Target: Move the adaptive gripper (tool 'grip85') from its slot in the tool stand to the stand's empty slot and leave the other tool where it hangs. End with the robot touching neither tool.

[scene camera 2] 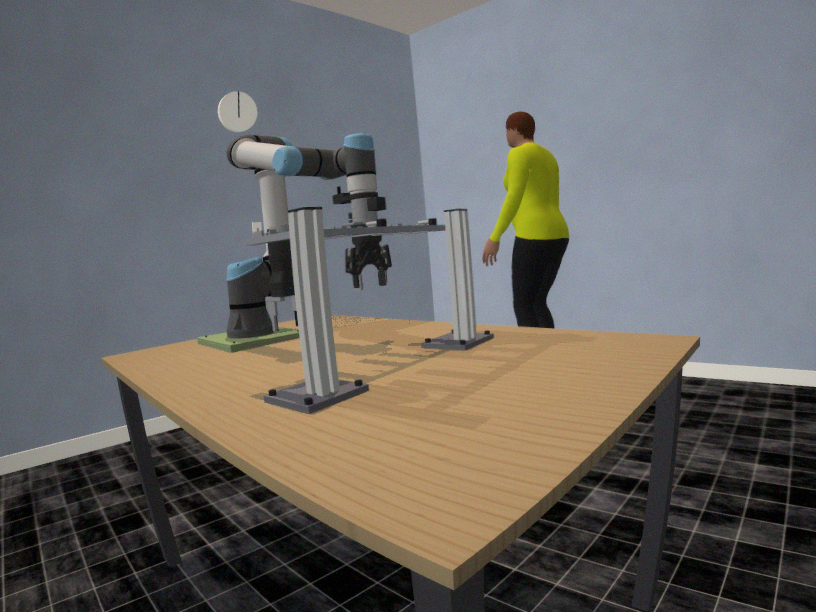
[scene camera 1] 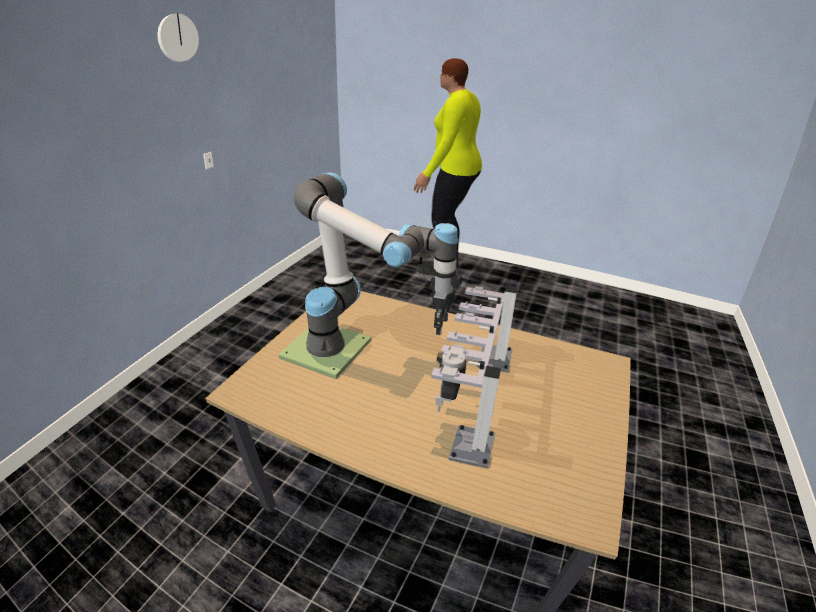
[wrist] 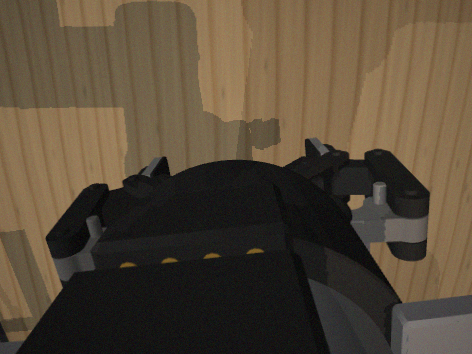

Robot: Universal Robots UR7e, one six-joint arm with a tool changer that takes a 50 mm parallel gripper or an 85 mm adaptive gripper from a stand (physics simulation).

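Places are measured from the arm's base along level axes (x ahead, y left, z up), in centimetres.
Pixels of known places: hand, tool point: (scene camera 2: 364, 217); arm's base, link origin: (scene camera 2: 250, 334) (scene camera 1: 325, 345).
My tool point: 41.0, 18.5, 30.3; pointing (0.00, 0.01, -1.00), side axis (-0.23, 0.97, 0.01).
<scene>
For each thing: its top centre in the pictures, then the offset to it from my tool point, as dx, dy, dz. "pt": a spot on its surface instead. Level surfaces: height alone.
- far fork pair, surface spot: (scene camera 1: 481, 307) pt +14.7, -0.6, -3.9
- middle fork pair, surface spot: (scene camera 1: 469, 338) pt +18.4, -19.1, -3.7
- tool, top centre: (scene camera 2: 284, 225) (scene camera 1: 452, 356) +18.5, -31.5, -2.1
- stand's second post, surface spot: (scene camera 2: 460, 276) (scene camera 1: 507, 329) pt +22.4, +9.4, -16.0
- table, surface height: dz -32.1
The adaptive gripper, my gripper (scene camera 1: 438, 329) (scene camera 2: 370, 283) (wrist: 237, 155), is on the arm's wrist and points down, with its two black fingers apart and nothing between them. It is at the robot-base side of the tool stand (scene camera 1: 485, 415) (scene camera 2: 316, 303), beside the fork tips. In the scene camera 1 view the far fork pair (scene camera 1: 481, 307) and the middle fork pair (scene camera 1: 469, 338) hold no tool. I cannot tell exactly which pair it faces. The other tool (scene camera 1: 450, 388) (scene camera 2: 280, 273), with a dark body and light fingers, hangs in the nearest slot.
The robot's green base plate (scene camera 1: 290, 355) (scene camera 2: 220, 341) is at the table's left. The stand's second post (scene camera 1: 506, 322) (scene camera 2: 460, 276) rises at its far end. A person in a yellow top (scene camera 1: 458, 131) (scene camera 2: 535, 191) stands beyond the table (scene camera 1: 369, 454) (scene camera 2: 461, 487).
</scene>
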